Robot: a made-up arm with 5 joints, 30 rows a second.
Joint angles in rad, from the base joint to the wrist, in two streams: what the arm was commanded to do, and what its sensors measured. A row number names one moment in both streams.
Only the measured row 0 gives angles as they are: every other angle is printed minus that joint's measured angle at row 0.
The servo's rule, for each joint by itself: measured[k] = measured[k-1] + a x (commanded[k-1-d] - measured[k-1]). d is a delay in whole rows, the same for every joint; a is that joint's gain. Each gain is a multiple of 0.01, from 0.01 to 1. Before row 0 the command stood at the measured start. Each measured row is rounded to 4 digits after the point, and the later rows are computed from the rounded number. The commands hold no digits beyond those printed.
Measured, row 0: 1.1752 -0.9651 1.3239 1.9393 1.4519
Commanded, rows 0 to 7: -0.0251 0.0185 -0.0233 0.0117 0.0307; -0.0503 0.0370 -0.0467 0.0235 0.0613; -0.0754 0.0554 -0.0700 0.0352 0.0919; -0.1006 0.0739 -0.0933 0.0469 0.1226; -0.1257 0.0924 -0.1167 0.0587 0.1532; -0.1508 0.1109 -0.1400 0.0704 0.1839; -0.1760 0.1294 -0.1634 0.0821 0.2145; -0.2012 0.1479 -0.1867 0.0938 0.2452
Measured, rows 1 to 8: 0.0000 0.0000 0.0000 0.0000 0.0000; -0.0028 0.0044 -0.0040 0.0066 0.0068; -0.0080 0.0122 -0.0113 0.0161 0.0188; -0.0154 0.0226 -0.0213 0.0268 0.0349; -0.0248 0.0349 -0.0335 0.0381 0.0542; -0.0359 0.0487 -0.0476 0.0496 0.0760; -0.0485 0.0636 -0.0633 0.0612 0.0997; -0.0625 0.0794 -0.0803 0.0729 0.1250
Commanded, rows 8 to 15: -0.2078 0.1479 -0.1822 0.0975 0.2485; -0.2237 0.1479 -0.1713 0.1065 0.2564; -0.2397 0.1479 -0.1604 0.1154 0.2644; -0.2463 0.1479 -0.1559 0.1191 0.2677; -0.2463 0.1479 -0.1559 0.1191 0.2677; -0.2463 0.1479 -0.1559 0.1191 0.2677; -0.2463 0.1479 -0.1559 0.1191 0.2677; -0.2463 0.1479 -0.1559 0.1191 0.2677
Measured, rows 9 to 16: -0.0778 0.0958 -0.0984 0.0846 0.1514; -0.0921 0.1083 -0.1126 0.0918 0.1728; -0.1066 0.1178 -0.1226 0.1000 0.1912; -0.1212 0.1250 -0.1290 0.1086 0.2073; -0.1350 0.1305 -0.1336 0.1145 0.2206; -0.1472 0.1347 -0.1374 0.1171 0.2310; -0.1581 0.1379 -0.1405 0.1182 0.2391; -0.1678 0.1403 -0.1431 0.1187 0.2454
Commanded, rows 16 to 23: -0.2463 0.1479 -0.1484 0.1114 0.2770; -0.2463 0.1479 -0.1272 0.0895 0.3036; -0.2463 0.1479 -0.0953 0.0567 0.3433; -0.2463 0.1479 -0.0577 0.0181 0.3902; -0.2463 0.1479 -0.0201 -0.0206 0.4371; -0.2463 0.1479 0.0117 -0.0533 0.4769; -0.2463 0.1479 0.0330 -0.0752 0.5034; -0.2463 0.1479 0.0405 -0.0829 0.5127
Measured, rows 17 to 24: -0.1764 0.1421 -0.1453 0.1189 0.2503; -0.1841 0.1435 -0.1458 0.1147 0.2562; -0.1909 0.1446 -0.1426 0.1006 0.2666; -0.1970 0.1454 -0.1346 0.0760 0.2835; -0.2024 0.1460 -0.1215 0.0436 0.3070; -0.2072 0.1465 -0.1043 0.0076 0.3356; -0.2115 0.1468 -0.0846 -0.0265 0.3667; -0.2153 0.1471 -0.0646 -0.0538 0.3968
